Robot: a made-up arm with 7 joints.
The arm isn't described. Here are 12 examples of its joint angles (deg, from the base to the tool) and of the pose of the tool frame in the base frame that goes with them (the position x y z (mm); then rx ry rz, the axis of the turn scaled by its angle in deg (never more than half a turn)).
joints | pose
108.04 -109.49 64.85 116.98 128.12 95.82 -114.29 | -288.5 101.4 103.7 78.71 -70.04 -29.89
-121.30 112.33 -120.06 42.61 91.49 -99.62 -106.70 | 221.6 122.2 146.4 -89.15 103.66 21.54
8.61 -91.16 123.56 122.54 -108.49 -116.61 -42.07 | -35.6 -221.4 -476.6 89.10 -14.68 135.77
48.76 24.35 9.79 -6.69 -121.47 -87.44 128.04 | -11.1 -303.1 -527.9 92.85 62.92 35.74
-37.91 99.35 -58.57 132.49 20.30 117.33 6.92 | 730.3 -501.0 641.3 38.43 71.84 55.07
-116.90 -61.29 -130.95 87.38 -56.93 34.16 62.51 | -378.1 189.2 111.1 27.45 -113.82 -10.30
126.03 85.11 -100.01 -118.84 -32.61 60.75 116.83 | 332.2 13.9 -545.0 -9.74 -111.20 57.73
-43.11 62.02 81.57 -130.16 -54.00 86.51 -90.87 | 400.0 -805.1 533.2 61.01 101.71 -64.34
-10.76 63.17 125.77 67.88 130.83 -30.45 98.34 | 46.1 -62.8 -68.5 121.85 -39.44 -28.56
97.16 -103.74 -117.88 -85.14 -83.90 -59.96 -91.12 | 170.3 -104.5 309.2 -42.81 -140.45 -91.21
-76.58 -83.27 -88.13 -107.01 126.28 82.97 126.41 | -114.1 -301.3 -259.1 24.51 -83.89 69.18
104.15 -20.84 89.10 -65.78 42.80 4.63 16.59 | -260.6 566.6 -239.9 -32.59 87.19 -37.02
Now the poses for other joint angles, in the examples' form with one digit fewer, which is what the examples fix.
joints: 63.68 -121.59 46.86 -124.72 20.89 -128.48 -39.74
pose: 125 342 778 41.0 89.9 -16.1
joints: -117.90 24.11 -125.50 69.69 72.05 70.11 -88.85
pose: -11 32 608 57.5 -39.3 29.3
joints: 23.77 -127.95 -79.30 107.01 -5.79 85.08 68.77
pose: -154 250 632 -57.3 37.4 124.7
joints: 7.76 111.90 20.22 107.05 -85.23 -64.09 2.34
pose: 289 229 268 -43.9 75.4 -53.1
